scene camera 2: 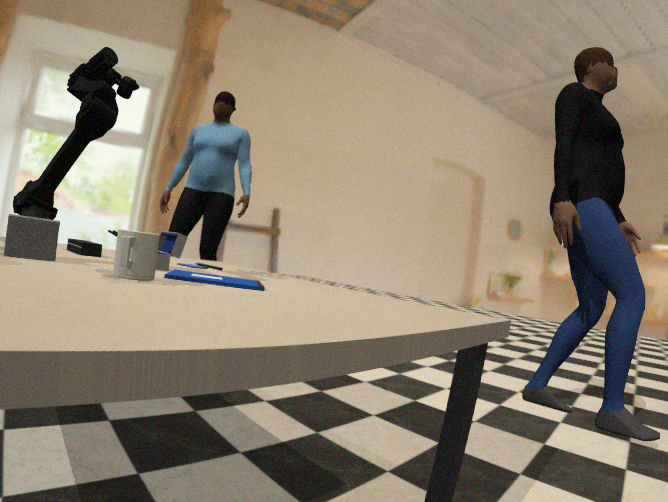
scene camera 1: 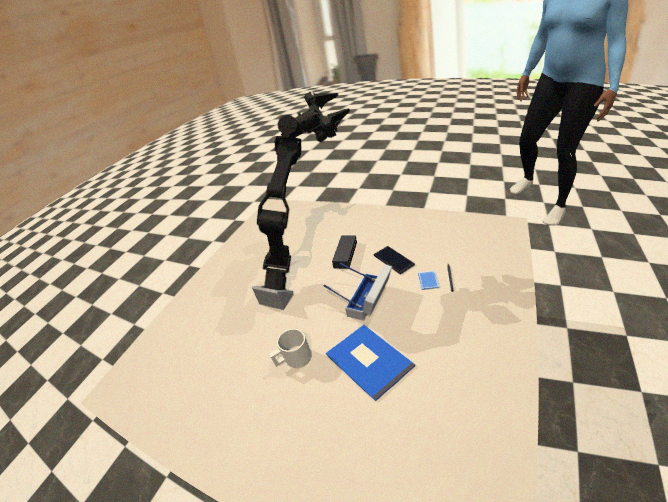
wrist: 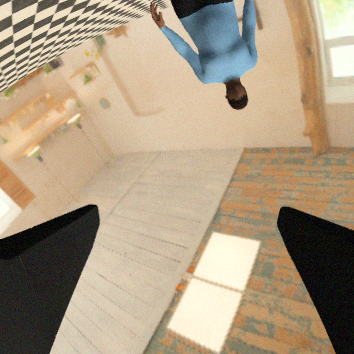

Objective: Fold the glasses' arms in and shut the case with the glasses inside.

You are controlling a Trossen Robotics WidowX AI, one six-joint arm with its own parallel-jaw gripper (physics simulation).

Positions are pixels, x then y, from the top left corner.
Labels:
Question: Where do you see a mug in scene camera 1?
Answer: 292, 344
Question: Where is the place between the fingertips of my gripper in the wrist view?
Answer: At 190, 215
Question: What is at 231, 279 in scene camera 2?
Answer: A blue notebook.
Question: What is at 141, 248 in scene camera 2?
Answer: A mug.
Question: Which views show the blue notebook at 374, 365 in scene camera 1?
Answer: Scene camera 2 and scene camera 1 only.

